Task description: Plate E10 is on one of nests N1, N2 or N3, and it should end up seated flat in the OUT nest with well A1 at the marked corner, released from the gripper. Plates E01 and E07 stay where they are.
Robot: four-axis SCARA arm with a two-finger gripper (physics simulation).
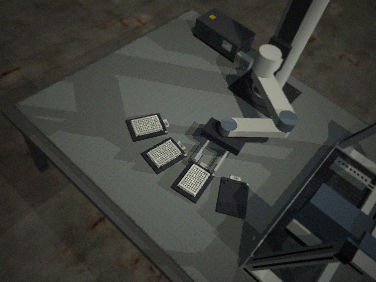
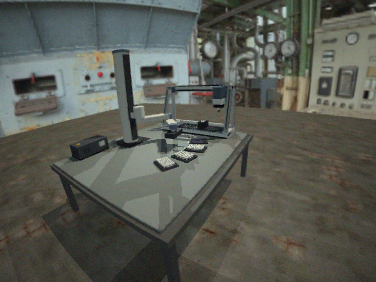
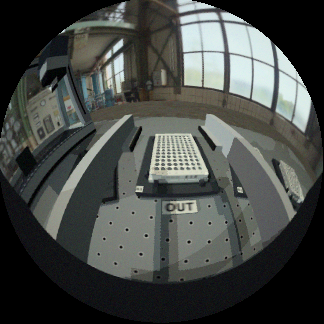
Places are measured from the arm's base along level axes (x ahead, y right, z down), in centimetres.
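Pixels of known places: gripper, fingertip midpoint: [image 1: 204, 166] [image 2: 191, 138] [image 3: 170, 119]; arm's base, link origin: [image 2: 131, 142].
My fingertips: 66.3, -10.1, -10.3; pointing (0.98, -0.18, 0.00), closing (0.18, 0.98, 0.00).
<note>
For each thing: its top centre in the pictures, then the offset to it from my fingertips, as dx, dy, dz. "spot": a spot on its surface instead.
- Plate E10, top centre: [image 3: 175, 148] [image 1: 194, 178] +4.0, +0.6, +6.4
- OUT label, surface spot: [image 3: 179, 207] spot: -5.7, +2.2, +8.9
- far-left plate, top centre: [image 3: 292, 177] [image 1: 146, 124] [image 2: 165, 161] -1.4, +34.4, +6.4
- middle plate, top centre: [image 1: 164, 152] [image 2: 184, 154] +3.7, +18.2, +6.4
- bare dark nest, top centre: [image 3: 86, 162] [image 1: 234, 195] [image 2: 198, 139] -2.3, -16.0, +6.9
- dark box, surface spot: [image 1: 223, 32] spot: -72.5, +47.5, -2.5
Plate E10 [image 3: 178, 155] [image 1: 194, 180], white with dark wells, lies on the OUT nest [image 3: 145, 191] [image 1: 181, 192]. It looks level. The OUT label [image 3: 179, 207] is in front, and a blurred corner tag is at the nest's near left. Which corner holds well A1 cannot be told. My gripper [image 1: 203, 167] [image 3: 170, 119] is shut to a narrow setting and holds nothing; its fingertips are still apart, at the label side of the OUT nest. Plates E01 and E07 are on two nests: a far-left plate [image 1: 146, 125] and a middle plate [image 1: 165, 152]; their labels are not readable.
A bare dark nest [image 1: 232, 197] stands on the other side of the OUT nest. A gantry frame [image 2: 198, 89] rises from a deck at the table's edge. A dark box [image 1: 223, 32] [image 2: 89, 147] stands near the arm's column [image 2: 123, 100].
</note>
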